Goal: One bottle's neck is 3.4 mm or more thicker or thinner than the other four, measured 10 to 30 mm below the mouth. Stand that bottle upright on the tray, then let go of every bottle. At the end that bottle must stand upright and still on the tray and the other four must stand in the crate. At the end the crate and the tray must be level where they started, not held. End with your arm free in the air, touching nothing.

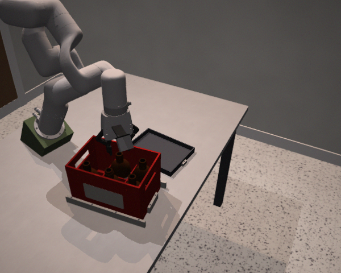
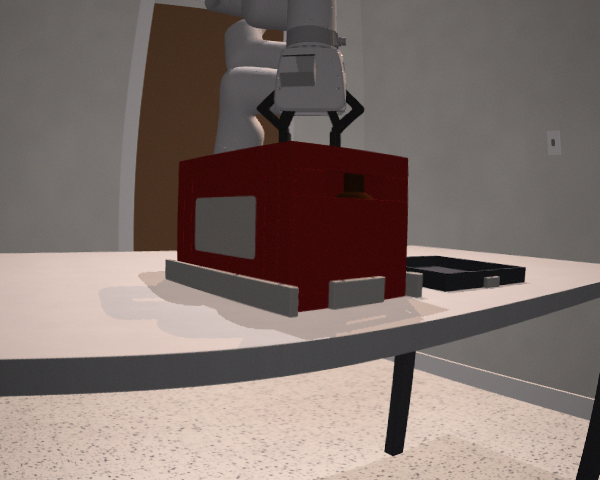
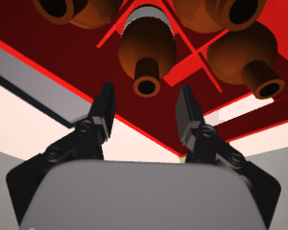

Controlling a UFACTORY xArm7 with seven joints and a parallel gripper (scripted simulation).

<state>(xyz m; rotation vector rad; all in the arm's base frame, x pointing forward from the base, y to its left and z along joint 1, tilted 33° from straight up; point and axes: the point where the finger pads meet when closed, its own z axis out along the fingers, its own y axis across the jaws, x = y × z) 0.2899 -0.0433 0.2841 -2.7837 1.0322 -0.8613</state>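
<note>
My gripper is now 10 mm short of the red crate, 50 mm to the left of it and 110 mm above it. Round my hand: black tray (50 mm ahead, 240 mm to the left, 180 mm below).
</note>
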